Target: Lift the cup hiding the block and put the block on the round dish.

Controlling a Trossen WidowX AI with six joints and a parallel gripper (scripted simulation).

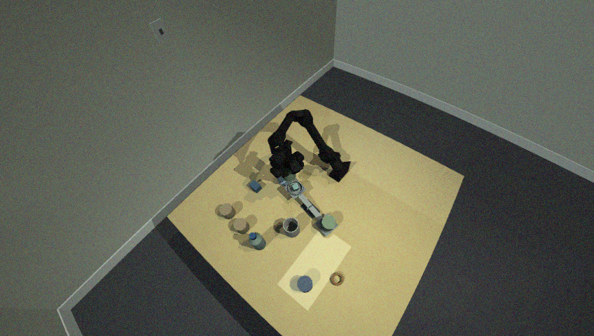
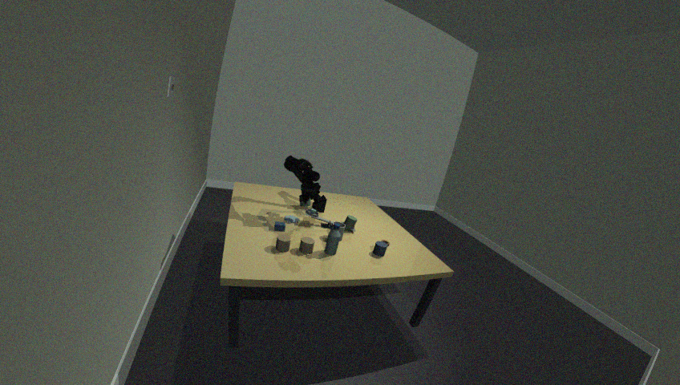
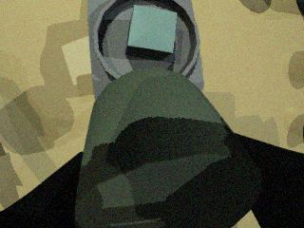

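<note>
My gripper tip is now 140 mm above the light blue round dish, 60 mm to the left of it and 30 mm past it. From my gripper tip the other things lie so: green cup 20 mm to the right, 10 mm behind, 10 mm above; then balance 170 mm to the left, 110 mm below, 70 mm ahead; then balance beam 170 mm to the left, 100 mm below, 70 mm ahead.
</note>
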